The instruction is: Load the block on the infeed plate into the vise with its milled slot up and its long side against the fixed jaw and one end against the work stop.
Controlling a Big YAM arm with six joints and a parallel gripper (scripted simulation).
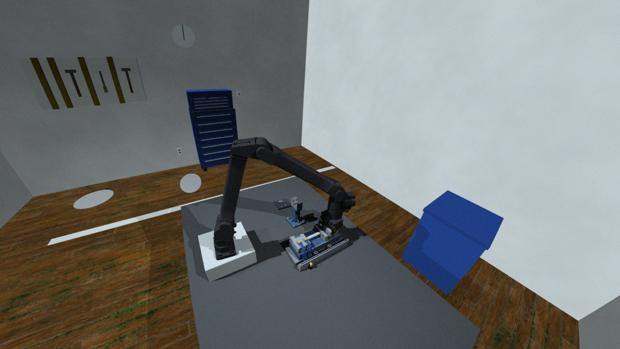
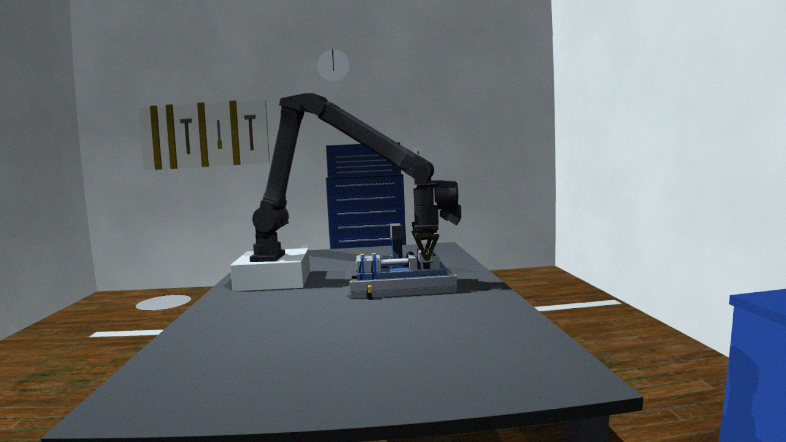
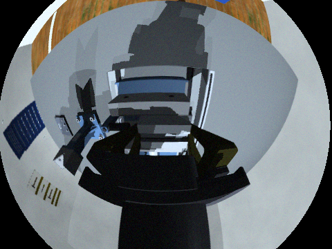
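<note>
Now: the part right at my hand. Also, from my hand: air cylinder 17 cm behind, 2 cm below; vise 8 cm behind, 6 cm below, 1 cm to the left.
</note>
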